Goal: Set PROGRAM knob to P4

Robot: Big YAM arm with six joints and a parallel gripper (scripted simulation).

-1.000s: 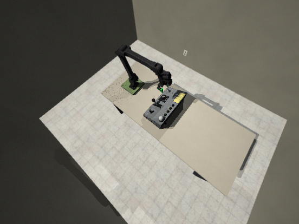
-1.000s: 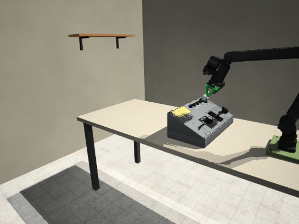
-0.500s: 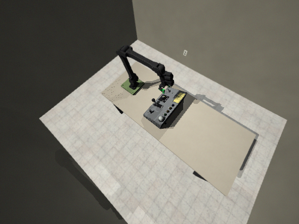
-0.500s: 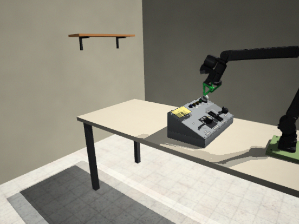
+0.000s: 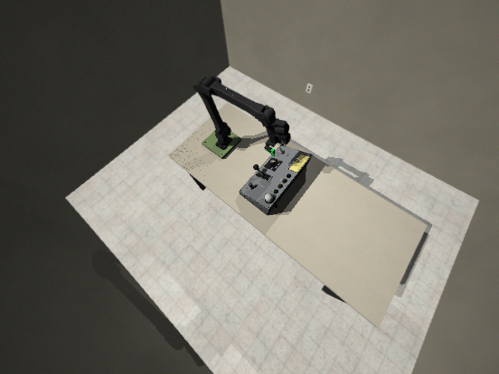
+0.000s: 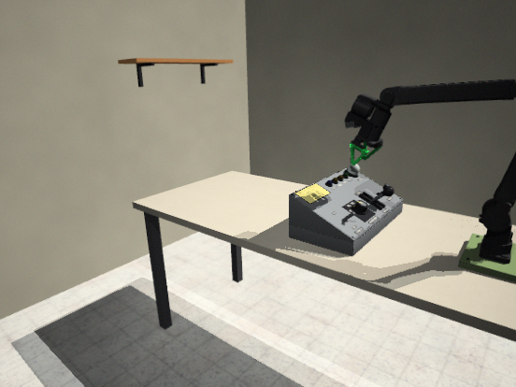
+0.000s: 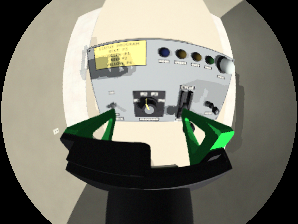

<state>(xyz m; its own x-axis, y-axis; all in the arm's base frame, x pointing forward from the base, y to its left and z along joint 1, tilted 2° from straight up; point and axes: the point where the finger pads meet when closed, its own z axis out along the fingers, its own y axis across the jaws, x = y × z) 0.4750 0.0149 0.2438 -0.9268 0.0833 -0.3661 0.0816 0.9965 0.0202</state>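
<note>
My hand is 19 cm above the grey console, 6 cm to the left of it and 1 cm short of it. Also, from my hand: toggle 18 cm below, 12 cm to the left, 1 cm behind; black lever 16 cm below, 12 cm to the right, 6 cm behind.
</note>
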